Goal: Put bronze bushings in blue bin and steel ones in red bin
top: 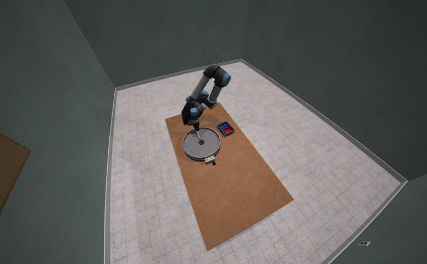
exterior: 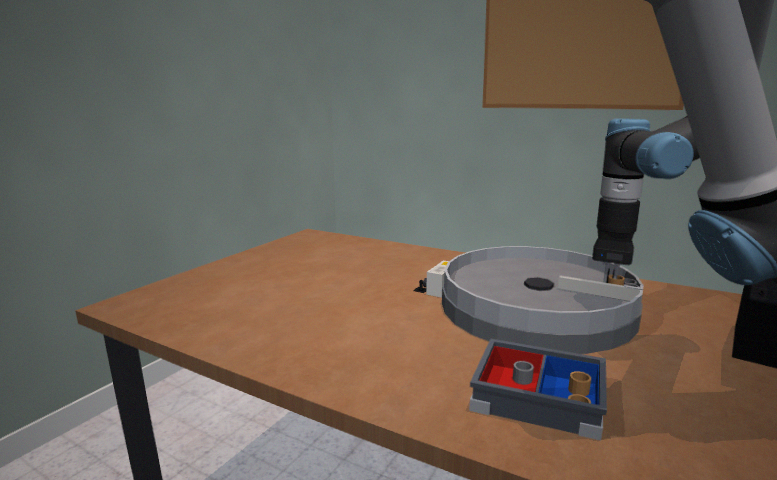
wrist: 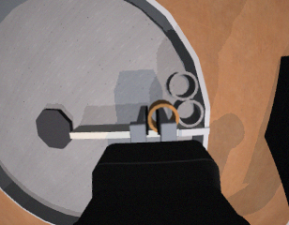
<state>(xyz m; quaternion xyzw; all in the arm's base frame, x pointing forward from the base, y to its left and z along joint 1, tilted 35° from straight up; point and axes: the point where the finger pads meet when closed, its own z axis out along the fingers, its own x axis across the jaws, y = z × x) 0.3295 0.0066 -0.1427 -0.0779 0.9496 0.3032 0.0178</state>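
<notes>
Right now the bin is 380 mm to the left of my hand and 70 mm below it. Also, from my hand: grey turntable: 140 mm ahead, 40 mm to the left, 40 mm below.
</notes>
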